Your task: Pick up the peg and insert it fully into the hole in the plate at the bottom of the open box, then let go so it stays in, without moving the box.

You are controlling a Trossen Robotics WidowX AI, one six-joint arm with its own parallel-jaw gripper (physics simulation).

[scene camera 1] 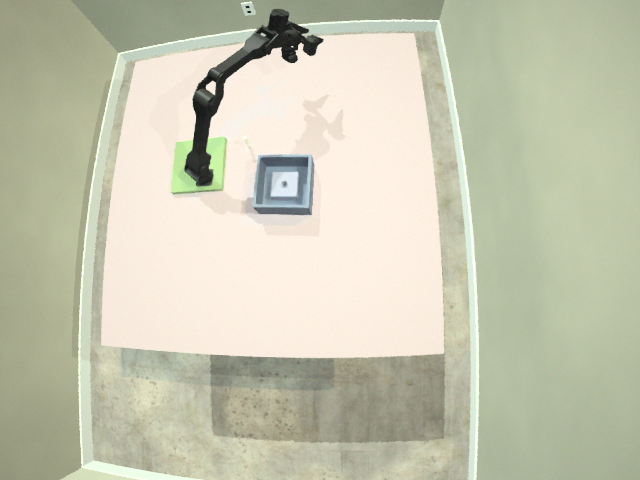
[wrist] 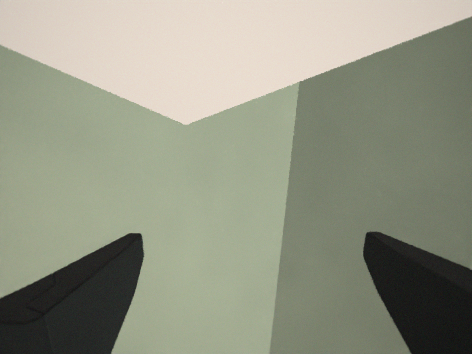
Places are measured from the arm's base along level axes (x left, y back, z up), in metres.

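Pixels of known places: gripper, fingertip midpoint: [scene camera 1: 315, 35] [wrist: 254, 244]; arm's base at its link origin: [scene camera 1: 204, 177].
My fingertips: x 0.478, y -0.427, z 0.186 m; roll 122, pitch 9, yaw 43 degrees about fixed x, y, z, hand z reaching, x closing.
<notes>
For each thing: its top centre in the pictures, then the offset to it from my fingertips. "*": a spot on its surface instead. Level surfaces: height alone.
- peg at its top centre: [scene camera 1: 244, 137] dx -0.348, dy +0.264, dz -0.130 m
- open blue-grey box at its top centre: [scene camera 1: 282, 180] dx -0.525, dy +0.111, dz -0.112 m
- white square plate at its top centre: [scene camera 1: 284, 183] dx -0.525, dy +0.111, dz -0.149 m
- small dark hole at a spot on its surface: [scene camera 1: 284, 183] * dx -0.516, dy +0.114, dz -0.171 m
- pink table top at its surface level: dz -0.210 m
The peg [scene camera 1: 247, 142], small, slim and pale yellow-green, is on the pink table top, just left of and behind the box. The open blue-grey box [scene camera 1: 283, 210] has a white square plate [scene camera 1: 277, 190] at its bottom, with a small dark hole [scene camera 1: 284, 183] at the plate's middle. My gripper [scene camera 1: 303, 56] [wrist: 254, 244] is open and empty, raised high near the back edge of the table, well away from the peg and the box. The wrist view shows both dark fingers wide apart against the walls; the peg and the box do not show there.
A green square pad [scene camera 1: 216, 178] lies left of the box, under the arm's base [scene camera 1: 199, 165]. The arm reaches from there over the back left of the pink table top [scene camera 1: 279, 289]. Green walls [scene camera 1: 547, 206] [wrist: 215, 190] stand around, and a stone floor surrounds the table top.
</notes>
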